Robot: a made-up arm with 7 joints.
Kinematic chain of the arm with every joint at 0, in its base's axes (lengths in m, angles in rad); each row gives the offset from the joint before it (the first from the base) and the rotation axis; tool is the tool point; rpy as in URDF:
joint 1: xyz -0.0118 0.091 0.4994 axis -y
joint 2: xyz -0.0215 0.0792 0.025 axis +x
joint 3: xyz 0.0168 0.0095 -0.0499 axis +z
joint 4: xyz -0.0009 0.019 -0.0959 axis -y
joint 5: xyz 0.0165 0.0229 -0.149 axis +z
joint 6: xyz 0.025 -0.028 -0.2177 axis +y
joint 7: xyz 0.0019 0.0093 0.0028 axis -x
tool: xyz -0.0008 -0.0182 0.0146 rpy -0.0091 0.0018 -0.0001
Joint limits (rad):
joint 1: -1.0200..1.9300
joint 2: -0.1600..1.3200
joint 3: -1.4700..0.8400
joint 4: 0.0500..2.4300
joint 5: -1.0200..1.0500
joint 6: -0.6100..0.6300
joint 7: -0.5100..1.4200
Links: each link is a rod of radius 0.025 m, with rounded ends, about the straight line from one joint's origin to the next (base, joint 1, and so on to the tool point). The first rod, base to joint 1, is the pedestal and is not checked.
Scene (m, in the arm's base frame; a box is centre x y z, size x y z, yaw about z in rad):
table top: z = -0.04
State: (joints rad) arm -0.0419 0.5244 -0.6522 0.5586 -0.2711 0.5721 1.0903
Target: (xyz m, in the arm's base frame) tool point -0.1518 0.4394 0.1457
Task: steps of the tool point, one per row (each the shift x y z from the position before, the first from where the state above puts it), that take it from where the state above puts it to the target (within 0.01 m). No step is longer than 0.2 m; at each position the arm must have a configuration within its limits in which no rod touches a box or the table.
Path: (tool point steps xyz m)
1: -0.1638 0.0808 -0.0191
2: -0.1451 0.0804 0.0612

